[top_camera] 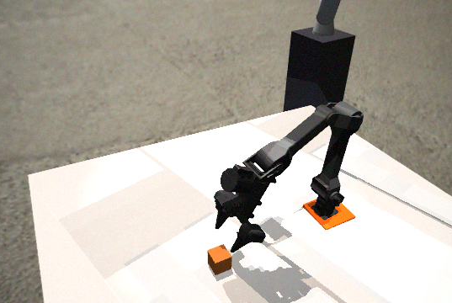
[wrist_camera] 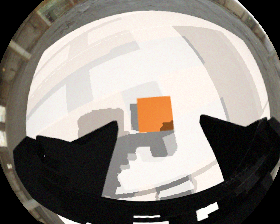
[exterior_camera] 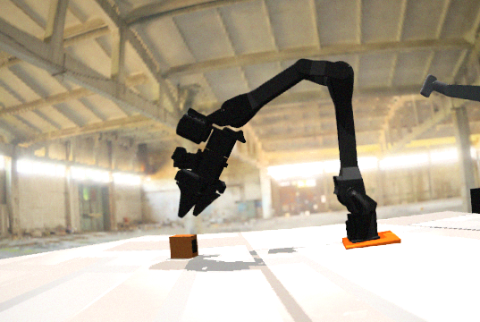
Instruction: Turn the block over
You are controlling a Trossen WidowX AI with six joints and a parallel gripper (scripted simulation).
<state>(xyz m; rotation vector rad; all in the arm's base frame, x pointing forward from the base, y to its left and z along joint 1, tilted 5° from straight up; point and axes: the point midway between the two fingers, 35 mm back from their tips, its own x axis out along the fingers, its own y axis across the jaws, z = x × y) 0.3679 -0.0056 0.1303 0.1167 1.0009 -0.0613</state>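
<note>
Right now my gripper tip is 70 mm above the orange block.
</note>
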